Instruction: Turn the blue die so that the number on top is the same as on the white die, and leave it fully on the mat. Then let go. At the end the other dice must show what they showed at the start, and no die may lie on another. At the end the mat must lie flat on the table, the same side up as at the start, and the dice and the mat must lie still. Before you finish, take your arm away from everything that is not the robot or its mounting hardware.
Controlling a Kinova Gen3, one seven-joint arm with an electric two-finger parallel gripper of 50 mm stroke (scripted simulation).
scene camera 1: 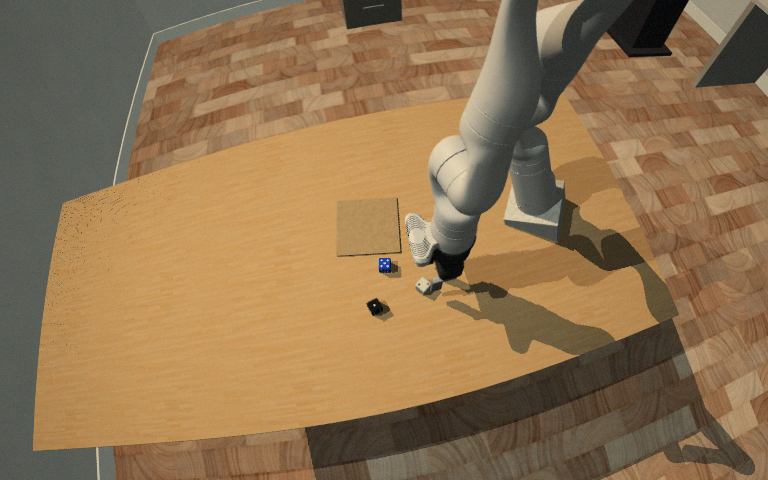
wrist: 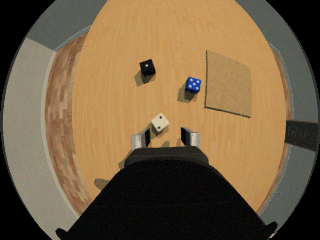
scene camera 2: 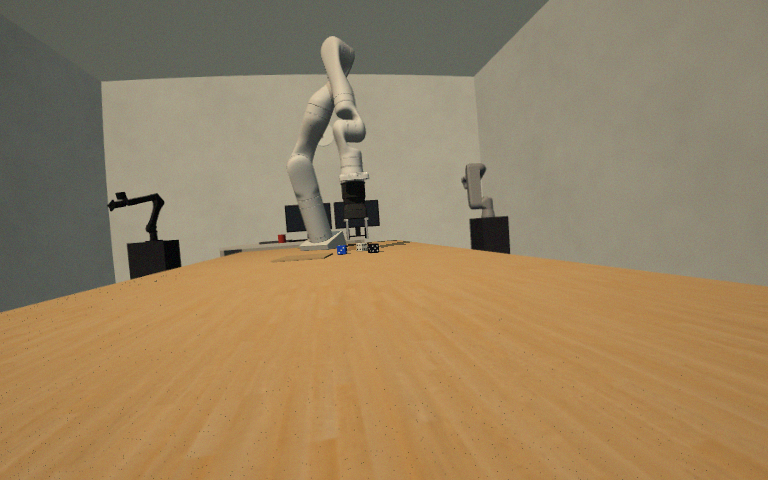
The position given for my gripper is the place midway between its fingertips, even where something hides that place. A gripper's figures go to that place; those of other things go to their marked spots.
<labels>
My gripper (wrist: 165, 134) is 0.18 m from the lens. A tan mat (wrist: 229, 87) is 0.27 m from the lens.
</labels>
